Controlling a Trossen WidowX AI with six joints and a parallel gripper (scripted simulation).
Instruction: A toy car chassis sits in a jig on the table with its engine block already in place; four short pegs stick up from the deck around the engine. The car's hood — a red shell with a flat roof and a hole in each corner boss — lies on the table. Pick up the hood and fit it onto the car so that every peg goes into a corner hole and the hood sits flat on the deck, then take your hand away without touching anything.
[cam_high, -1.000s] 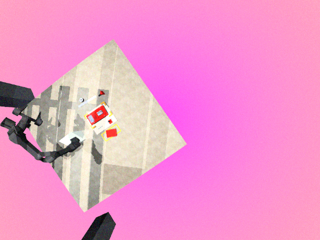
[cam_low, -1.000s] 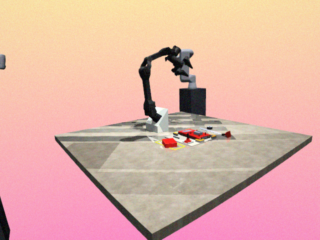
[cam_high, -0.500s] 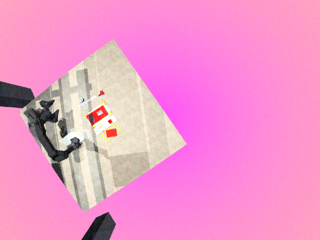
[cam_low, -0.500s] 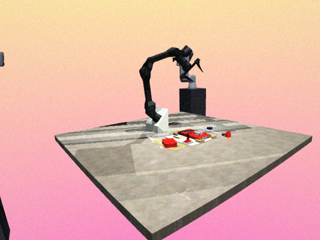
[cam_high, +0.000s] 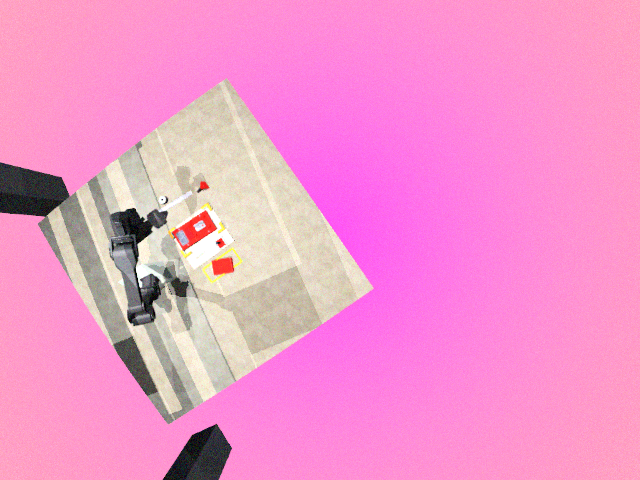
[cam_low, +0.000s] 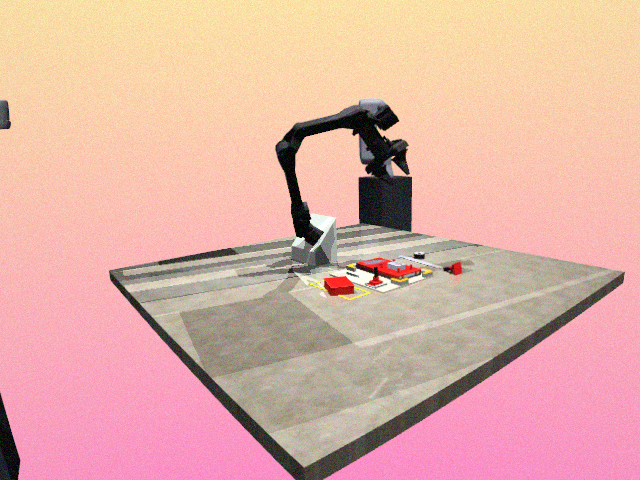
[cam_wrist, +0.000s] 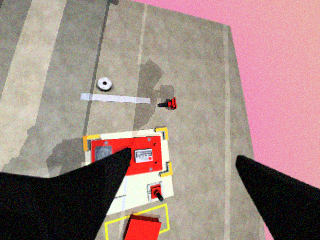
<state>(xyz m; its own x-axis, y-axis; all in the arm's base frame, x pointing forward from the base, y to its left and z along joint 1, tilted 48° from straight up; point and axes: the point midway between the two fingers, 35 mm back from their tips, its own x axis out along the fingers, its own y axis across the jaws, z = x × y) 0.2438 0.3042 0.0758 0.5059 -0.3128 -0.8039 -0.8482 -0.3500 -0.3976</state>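
The red hood is 290 mm below my gripper tip, 260 mm to the right of it and 30 mm ahead of it. The rest, counted from my gripper tip: white bar (310 mm below, 130 mm to the left, 50 mm behind); then grey engine block (280 mm below, 30 mm to the right, 20 mm ahead); then black-and-white wheel (300 mm below, 170 mm to the left, 90 mm behind).
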